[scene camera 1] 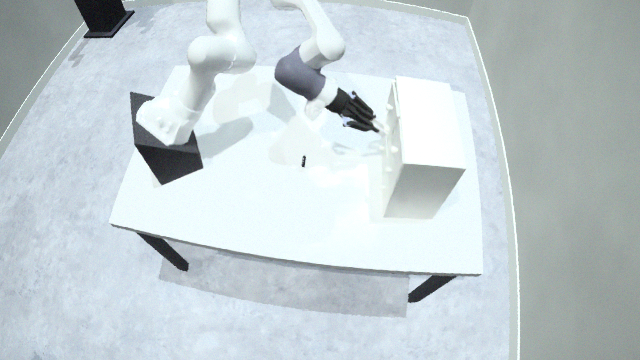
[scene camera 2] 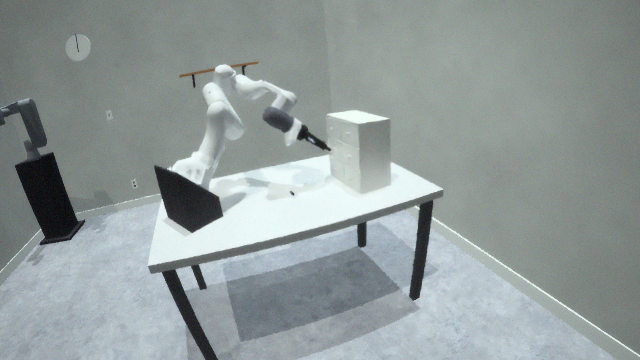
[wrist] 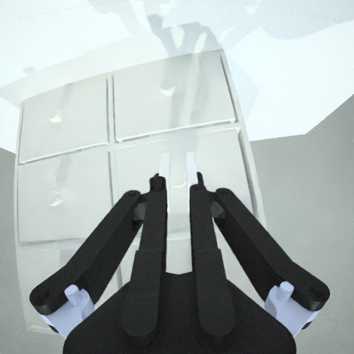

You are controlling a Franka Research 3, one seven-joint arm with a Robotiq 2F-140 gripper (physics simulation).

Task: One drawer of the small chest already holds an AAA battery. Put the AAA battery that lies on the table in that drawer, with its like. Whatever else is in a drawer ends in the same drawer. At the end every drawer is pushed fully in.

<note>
The pictures show: the gripper and a white chest.
The gripper also shows in the wrist view.
</note>
